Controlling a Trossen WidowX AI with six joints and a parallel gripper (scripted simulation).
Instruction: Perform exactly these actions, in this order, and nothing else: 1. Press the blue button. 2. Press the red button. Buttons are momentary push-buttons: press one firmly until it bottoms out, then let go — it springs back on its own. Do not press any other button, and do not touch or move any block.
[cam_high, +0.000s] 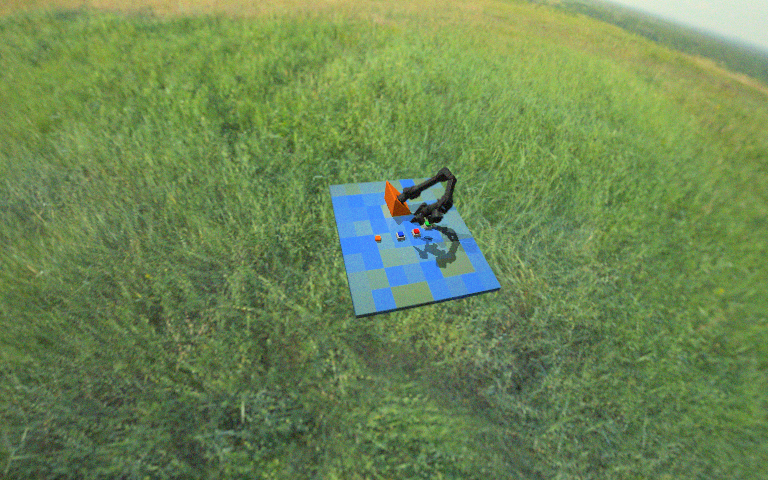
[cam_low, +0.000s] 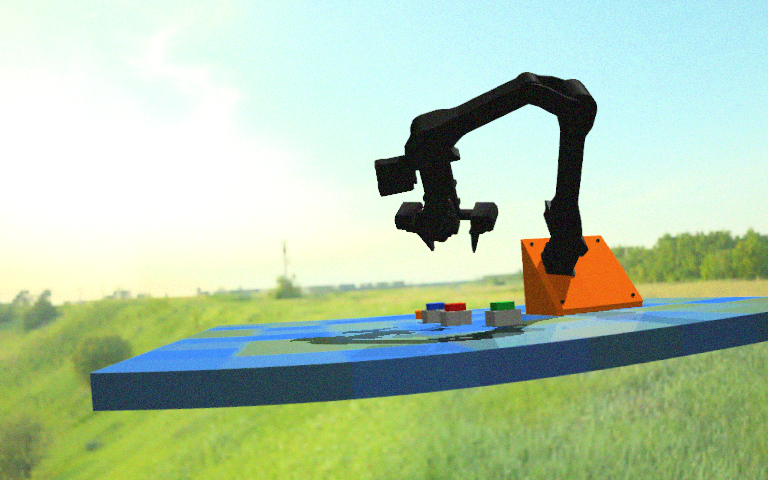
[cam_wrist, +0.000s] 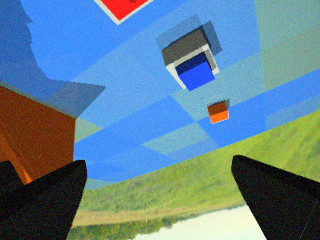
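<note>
The blue button is 3 cm ahead of my gripper tip, 6 cm to the right of it and 11 cm below it. Round my gripper tip: green button 5 cm behind, 14 cm to the left, 11 cm below; then red button 1 cm ahead, 5 cm to the left, 11 cm below; then small orange block 5 cm ahead, 22 cm to the right, 13 cm below.
</note>
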